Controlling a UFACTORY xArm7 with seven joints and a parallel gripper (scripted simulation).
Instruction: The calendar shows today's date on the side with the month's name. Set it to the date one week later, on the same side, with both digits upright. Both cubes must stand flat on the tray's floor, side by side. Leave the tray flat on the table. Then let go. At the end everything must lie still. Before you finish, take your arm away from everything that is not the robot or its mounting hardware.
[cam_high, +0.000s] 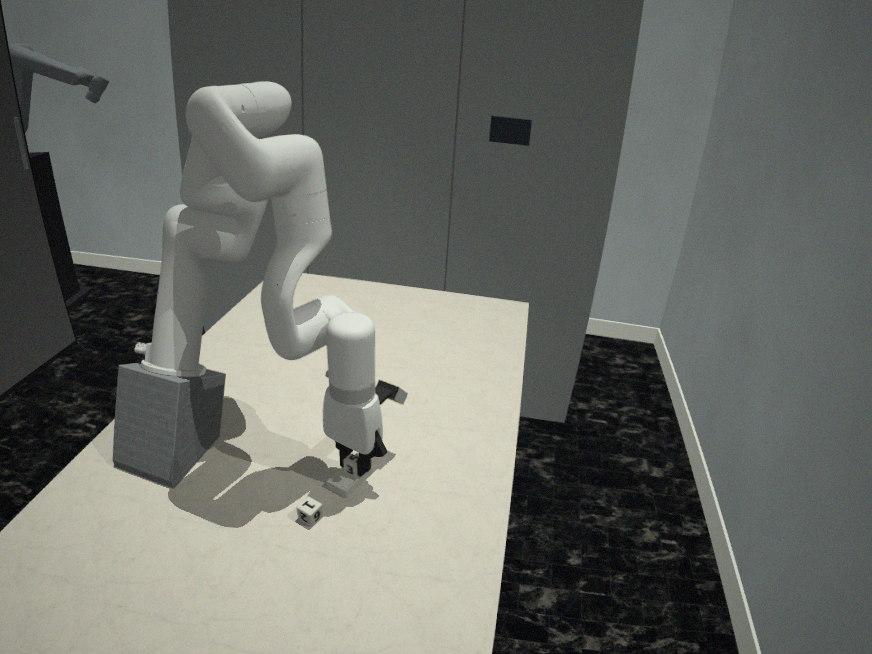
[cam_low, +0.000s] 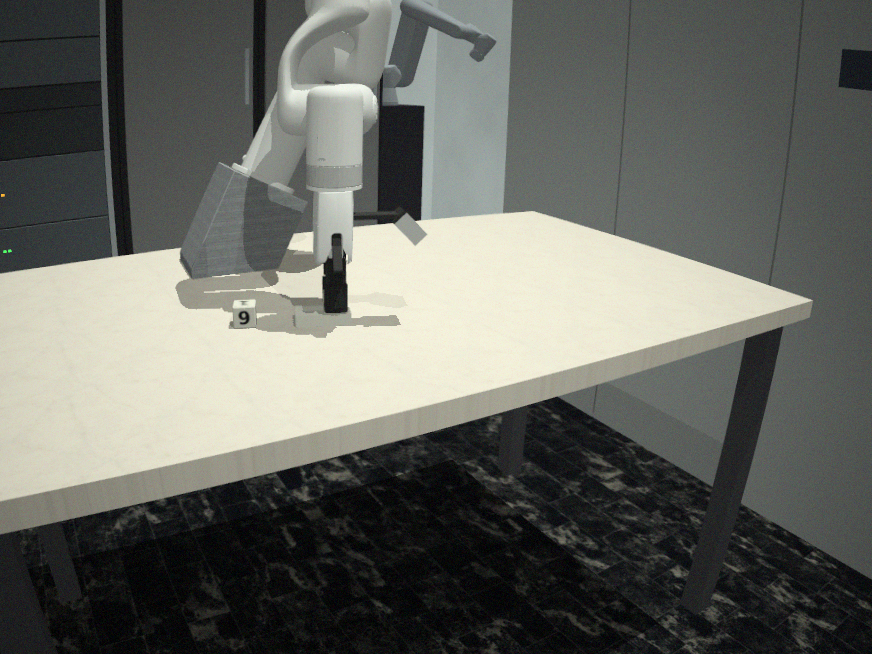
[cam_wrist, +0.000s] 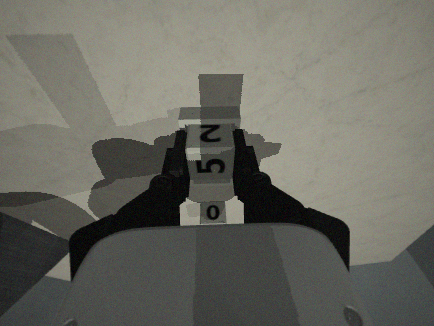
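Right now my hand is 10 mm past the tray, 20 mm to the left of it and 30 mm above it. The rest, counted from my hand: digit cube: 60 mm behind, 110 mm to the right, 20 mm below.
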